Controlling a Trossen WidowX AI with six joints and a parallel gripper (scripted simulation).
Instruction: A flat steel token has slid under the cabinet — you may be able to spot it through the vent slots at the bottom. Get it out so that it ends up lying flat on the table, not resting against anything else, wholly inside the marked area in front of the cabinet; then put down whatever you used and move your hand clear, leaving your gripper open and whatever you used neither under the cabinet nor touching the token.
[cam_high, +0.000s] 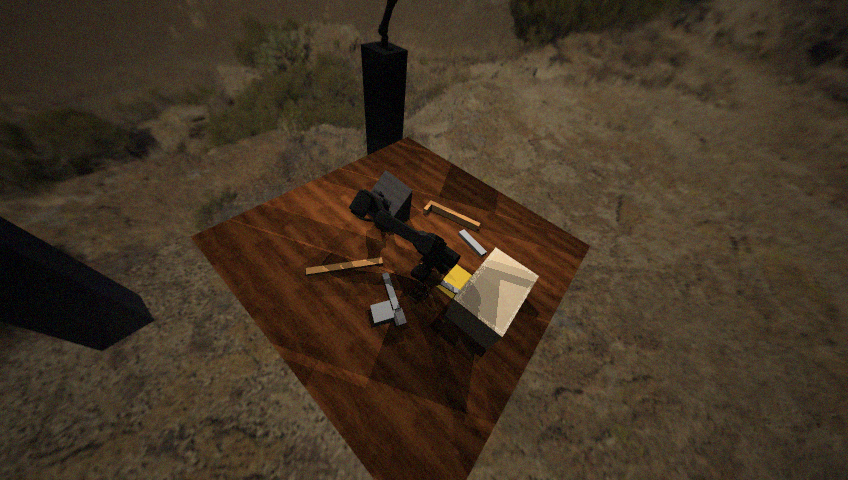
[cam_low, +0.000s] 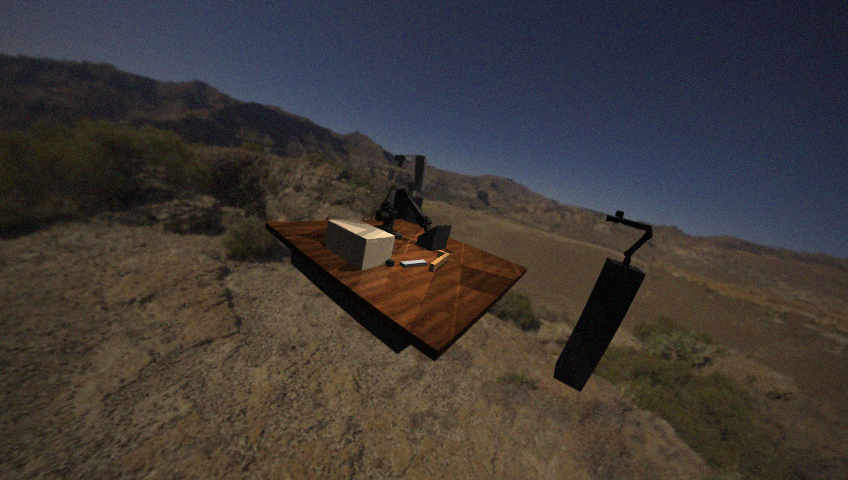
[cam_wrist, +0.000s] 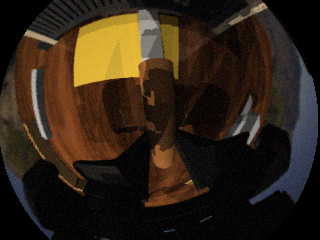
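My gripper tip is now 19 cm to the left of the grey scraper. The rest, counted from my gripper tip: steel token: 23 cm ahead, 6 cm to the left; grey block: 26 cm to the right, 1 cm above; grey bar: 5 cm ahead, 28 cm to the left.
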